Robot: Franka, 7 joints.
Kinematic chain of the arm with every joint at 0, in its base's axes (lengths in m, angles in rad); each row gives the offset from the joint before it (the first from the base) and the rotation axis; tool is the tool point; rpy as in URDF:
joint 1: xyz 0 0 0.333 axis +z
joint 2: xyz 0 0 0 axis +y
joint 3: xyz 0 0 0.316 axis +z
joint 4: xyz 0.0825 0 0 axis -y
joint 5: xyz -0.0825 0 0.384 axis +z
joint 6: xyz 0 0 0 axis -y
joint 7: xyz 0.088 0 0 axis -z
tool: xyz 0 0 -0.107 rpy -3.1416 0 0
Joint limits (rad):
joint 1: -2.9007..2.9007
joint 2: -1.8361..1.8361
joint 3: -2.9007..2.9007
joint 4: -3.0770..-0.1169
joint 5: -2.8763..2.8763
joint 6: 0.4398..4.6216
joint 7: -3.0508..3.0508
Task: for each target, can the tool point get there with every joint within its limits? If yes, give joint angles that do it. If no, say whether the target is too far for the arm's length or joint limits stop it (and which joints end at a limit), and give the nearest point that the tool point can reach.
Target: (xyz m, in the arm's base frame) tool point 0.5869 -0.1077 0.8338
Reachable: yes | joints -0.4000 0.4626 0.1891 -0.9873 -0.5510 3.8239 0.4322
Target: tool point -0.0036 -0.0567 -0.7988
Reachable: no: too far | nearest point -0.0103 -0.1621 -0.3468 | short by 0.464 m
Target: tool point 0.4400 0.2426 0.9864
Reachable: yes | joints 1.2845 0.1806 -1.1112 -0.9957 2.4339 1.8283 -2.2608
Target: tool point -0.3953 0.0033 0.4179
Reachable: yes | joints 1.4275 0.2116 2.0598 -2.3057 -1.0821 0.8783 -2.3010
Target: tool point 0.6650 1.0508 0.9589
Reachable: no: too far | nearest point 0.4098 0.6475 0.7187 | short by 0.534 m
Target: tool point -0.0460 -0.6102 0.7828
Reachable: yes | joints -1.4435 0.4736 0.0251 -0.8557 -1.7845 1.1279 0.3469
